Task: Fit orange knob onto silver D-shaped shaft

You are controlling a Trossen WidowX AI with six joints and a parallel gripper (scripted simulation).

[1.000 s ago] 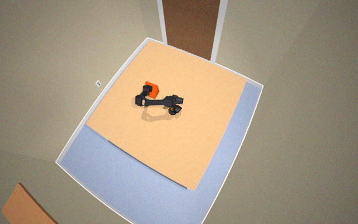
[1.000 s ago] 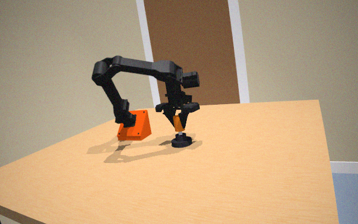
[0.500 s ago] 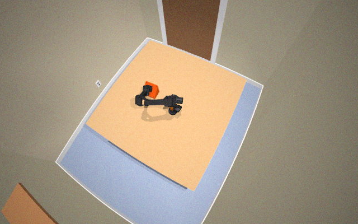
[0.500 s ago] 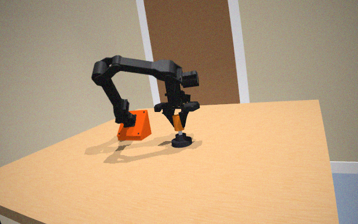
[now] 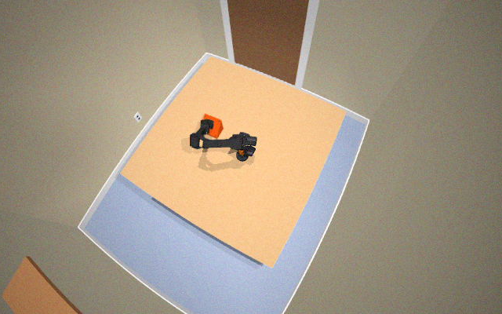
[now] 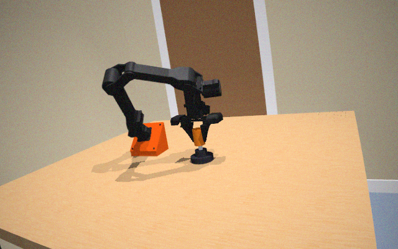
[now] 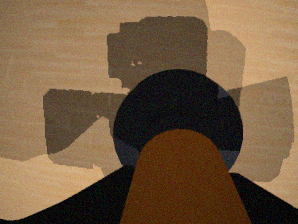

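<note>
The orange knob lies 3 cm above my gripper tip. Round my gripper tip: round pedestal: 4 cm below.
</note>
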